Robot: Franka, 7 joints.
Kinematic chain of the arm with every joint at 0, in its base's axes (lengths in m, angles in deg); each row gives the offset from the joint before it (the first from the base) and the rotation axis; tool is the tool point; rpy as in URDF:
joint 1: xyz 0 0 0.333 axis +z
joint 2: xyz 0 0 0 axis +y
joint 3: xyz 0 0 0.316 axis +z
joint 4: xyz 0.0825 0 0 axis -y
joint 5: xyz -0.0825 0 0.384 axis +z
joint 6: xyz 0 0 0 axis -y
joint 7: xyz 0.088 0 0 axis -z
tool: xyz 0 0 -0.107 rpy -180 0 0
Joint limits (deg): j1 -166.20..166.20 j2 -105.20..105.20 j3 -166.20..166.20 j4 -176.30..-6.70 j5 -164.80..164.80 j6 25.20..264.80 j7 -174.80..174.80
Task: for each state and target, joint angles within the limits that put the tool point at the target. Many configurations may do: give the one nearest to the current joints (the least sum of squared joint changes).
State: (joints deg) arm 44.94 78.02 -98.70 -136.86 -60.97 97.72 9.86
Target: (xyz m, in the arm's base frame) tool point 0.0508 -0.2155 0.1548
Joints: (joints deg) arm 38.27 56.08 -52.84 -169.64 -49.69 115.37 9.86
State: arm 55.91 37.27 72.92 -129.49 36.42 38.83 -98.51
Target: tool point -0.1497 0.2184 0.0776
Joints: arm 62.27 69.05 31.28 -129.87 22.84 58.25 -98.51
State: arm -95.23 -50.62 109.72 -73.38 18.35 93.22 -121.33
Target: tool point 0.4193 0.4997 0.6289
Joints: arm -81.83 -36.71 105.72 -64.49 17.80 87.84 -121.33
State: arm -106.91 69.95 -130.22 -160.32 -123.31 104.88 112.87
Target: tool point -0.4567 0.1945 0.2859
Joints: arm -114.35 71.91 -79.23 -140.99 -129.74 115.36 112.87
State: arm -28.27 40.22 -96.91 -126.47 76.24 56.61 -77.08
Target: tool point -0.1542 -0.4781 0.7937
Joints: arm -28.79 30.42 -121.81 -84.13 91.60 68.83 -77.08
